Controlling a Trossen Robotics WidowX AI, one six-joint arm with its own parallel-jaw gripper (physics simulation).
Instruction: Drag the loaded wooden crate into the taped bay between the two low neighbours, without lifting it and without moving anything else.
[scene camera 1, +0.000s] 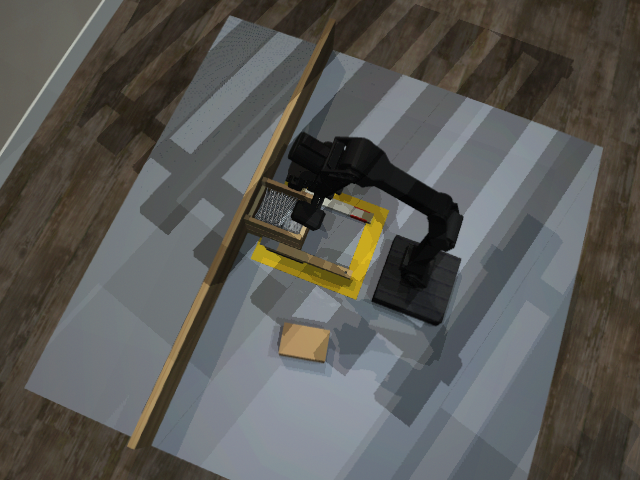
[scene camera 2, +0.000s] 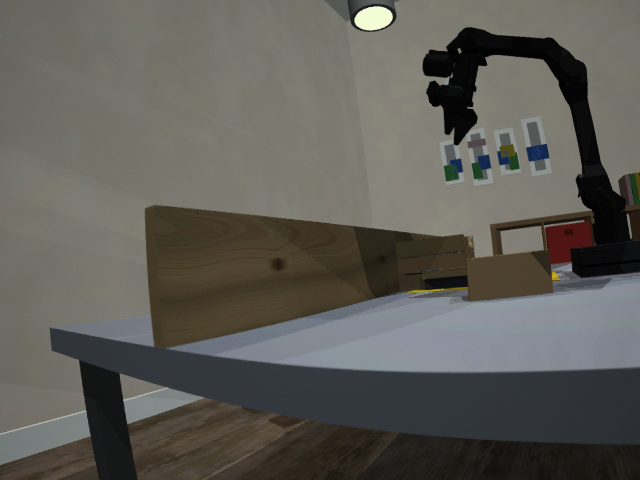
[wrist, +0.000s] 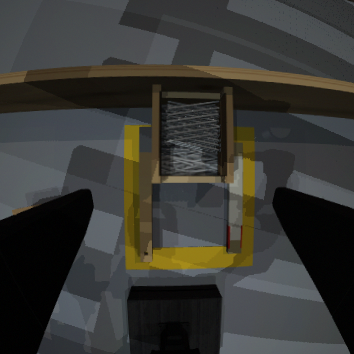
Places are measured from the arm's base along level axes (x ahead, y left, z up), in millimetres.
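Where they show: gripper, fingertip midpoint: (scene camera 1: 306, 195) (scene camera 2: 451, 140) (wrist: 185, 197); arm's base at its link origin: (scene camera 1: 414, 276) (scene camera 2: 613, 243) (wrist: 173, 335).
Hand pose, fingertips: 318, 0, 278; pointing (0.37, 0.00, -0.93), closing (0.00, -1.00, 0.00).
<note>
Things, the pixels of their centre, and the offset from my fingertips, as dx, dy, dz.
- wooden crate at the middle of its body: (wrist: 189, 139) (scene camera 2: 438, 262) (scene camera 1: 282, 215) +79, -32, -278
- low wooden strip at the middle of its body: (wrist: 146, 193) (scene camera 2: 477, 275) (scene camera 1: 306, 259) -25, +53, -312
- low white piece with red marks, body centre: (wrist: 234, 197) (scene camera 1: 333, 204) -37, -134, -326
- cardboard box at the middle of its body: (scene camera 2: 506, 274) (scene camera 1: 304, 343) -105, +269, -304
The wooden crate (scene camera 1: 273, 230) (scene camera 2: 431, 255) (wrist: 192, 179), filled with thin grey metal pieces, stands upright with its far end close to the long board. Its near part lies inside the yellow taped bay (scene camera 1: 367, 248) (wrist: 190, 257), between the far ends of the two low neighbours. One neighbour is a low wooden strip (scene camera 1: 310, 260) (wrist: 145, 210). The other is a low white piece with red marks (scene camera 1: 338, 207) (wrist: 235, 200). My gripper (scene camera 1: 308, 214) (scene camera 2: 452, 137) (wrist: 185, 197) is open and empty, pointing down high above the crate's near end and the bay.
The tall wooden board (scene camera 1: 180, 351) (scene camera 2: 258, 279) (wrist: 75, 95) runs across the table behind the crate. A cardboard box (scene camera 1: 303, 342) (scene camera 2: 509, 276) stands to one side of the bay. The black arm base (scene camera 1: 418, 279) (scene camera 2: 604, 258) (wrist: 175, 310) stands past the bay's near tape.
</note>
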